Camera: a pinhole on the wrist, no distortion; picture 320 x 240 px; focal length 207.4 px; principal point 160.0 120.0 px. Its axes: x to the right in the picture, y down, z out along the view. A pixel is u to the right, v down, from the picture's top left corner.
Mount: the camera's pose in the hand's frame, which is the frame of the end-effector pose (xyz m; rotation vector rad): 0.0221 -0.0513 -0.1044 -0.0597 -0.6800 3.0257
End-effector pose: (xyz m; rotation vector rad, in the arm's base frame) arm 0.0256 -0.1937 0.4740 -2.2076 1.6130 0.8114
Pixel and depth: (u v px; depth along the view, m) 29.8 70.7 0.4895
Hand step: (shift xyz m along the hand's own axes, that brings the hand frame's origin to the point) 0.3098 -0.1697 0.3964
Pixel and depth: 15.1 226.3 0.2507
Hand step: 0.1815 -0.2826 0.0720
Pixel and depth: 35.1 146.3 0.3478
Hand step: 0.2138 -0.2495 0.1969
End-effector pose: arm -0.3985 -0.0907 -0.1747 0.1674 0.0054 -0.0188
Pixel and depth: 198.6 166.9 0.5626
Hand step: -0.1123 -0.4013 0.3462
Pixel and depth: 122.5 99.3 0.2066
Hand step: 0.0505 -0.1226 0.0921
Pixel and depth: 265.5 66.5 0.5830
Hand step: -0.2964 -0.1503 0.4780
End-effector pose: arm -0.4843 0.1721 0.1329 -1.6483 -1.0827 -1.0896
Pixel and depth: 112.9 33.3 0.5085
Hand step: 0.1203 -0.0818 0.4492
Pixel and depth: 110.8 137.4 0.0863
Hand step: 0.0383 -0.0956 -0.0290
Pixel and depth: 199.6 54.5 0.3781
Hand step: -0.0638 -0.1014 0.2862
